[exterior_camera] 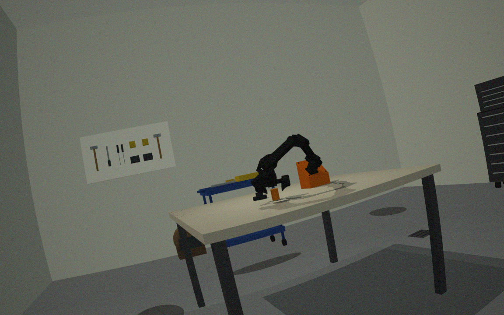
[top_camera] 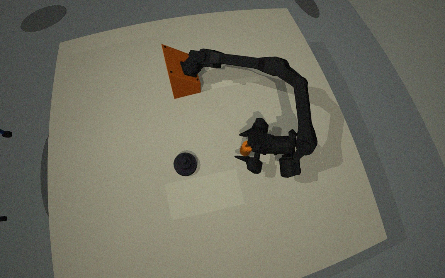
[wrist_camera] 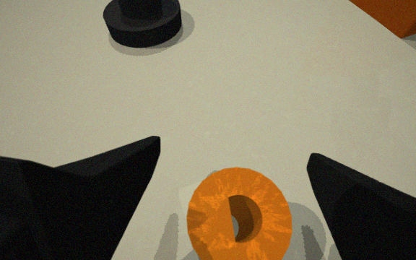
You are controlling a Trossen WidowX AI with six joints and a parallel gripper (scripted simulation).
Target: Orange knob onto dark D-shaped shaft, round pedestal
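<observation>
My gripper tip is now 30 mm to the right of the orange knob, 20 mm short of it and 10 mm above it. The rest, counted from my gripper tip: dark round pedestal (200 mm to the right, 10 mm below).
</observation>
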